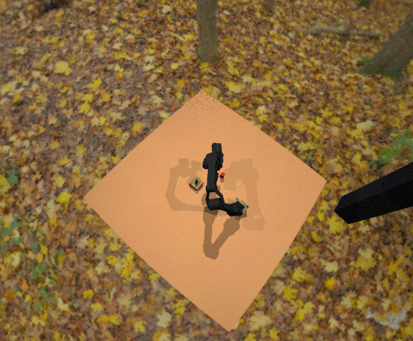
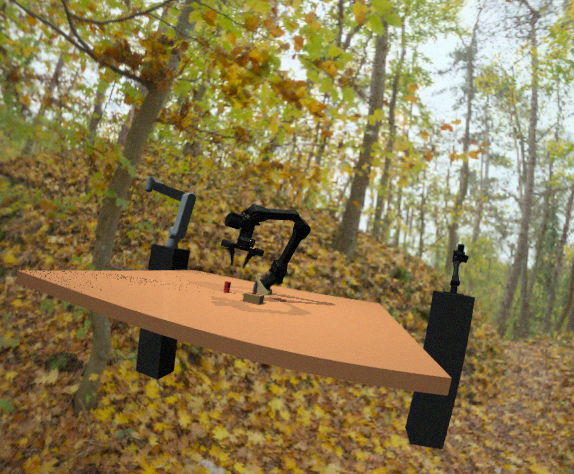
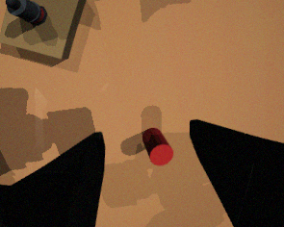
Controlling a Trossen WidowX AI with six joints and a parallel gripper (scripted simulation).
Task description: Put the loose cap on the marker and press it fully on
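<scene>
My gripper tip is now 5 cm past the red marker cap, 5 cm to the left of it and 10 cm above it.
</scene>
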